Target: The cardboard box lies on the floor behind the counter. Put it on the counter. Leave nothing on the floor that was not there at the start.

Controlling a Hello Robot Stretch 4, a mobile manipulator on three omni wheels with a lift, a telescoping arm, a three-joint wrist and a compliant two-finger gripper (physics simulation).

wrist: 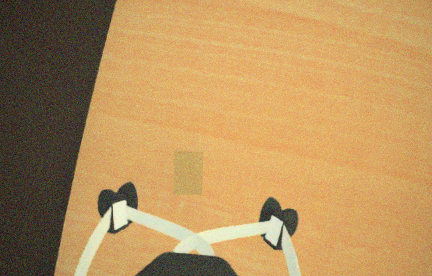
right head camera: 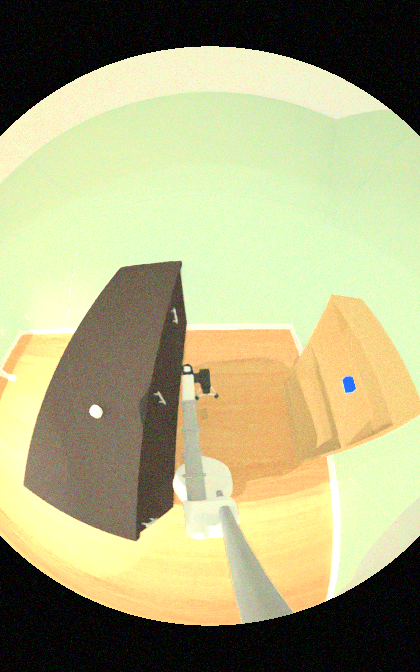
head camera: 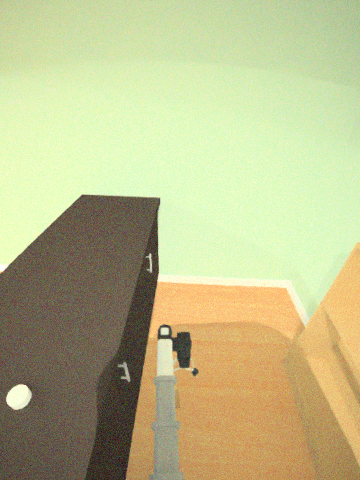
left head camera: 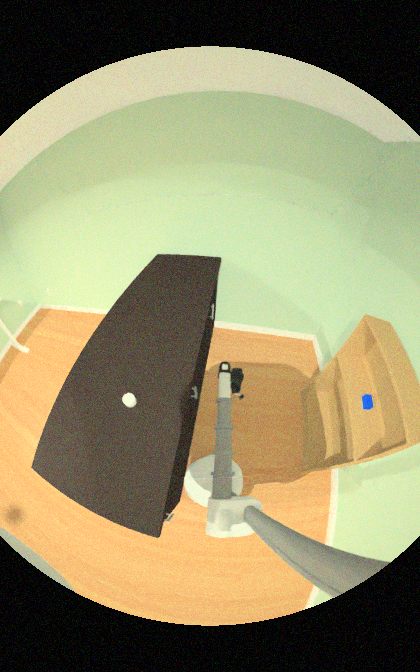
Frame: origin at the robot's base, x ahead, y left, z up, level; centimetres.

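Seen in the pictures: gripper, fingertip midpoint: (wrist: 199, 206) (head camera: 181, 374).
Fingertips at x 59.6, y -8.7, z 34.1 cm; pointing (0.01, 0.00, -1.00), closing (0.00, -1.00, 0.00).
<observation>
A point is followed by its place in that frame.
The cardboard box (head camera: 177, 398) {x 58.9, y -7.5, z 2.3 cm} (right head camera: 203, 413) (wrist: 188, 173) {x 59.3, y -5.6, z 2.2 cm} is a small tan block on the wooden floor behind the counter. In the head view the arm partly covers it; I cannot make it out in the left head view. The dark counter (head camera: 70, 300) {x 64.1, y 35.0, z 88.3 cm} (left head camera: 125, 360) (right head camera: 100, 350) (wrist: 40, 125) {x 65.6, y 14.2, z 22.9 cm} stands left of the arm, with silver handles on the side facing it. My gripper (head camera: 185, 369) {x 59.6, y -8.7, z 34.1 cm} (right head camera: 206, 396) (wrist: 199, 206) {x 59.6, y -8.7, z 34.1 cm} is open and empty, pointing down above the floor. In the wrist view the box lies beyond the fingertips, between them sideways and nearer the left finger.
A white round object (head camera: 19, 396) {x 31.1, y 36.5, z 90.7 cm} (left head camera: 129, 400) (right head camera: 96, 411) is on the counter top. A light wooden shelf unit stands at the right, with a blue object (left head camera: 367, 401) (right head camera: 349, 384) in it. A green wall is at the far end. The counter side runs close along the arm.
</observation>
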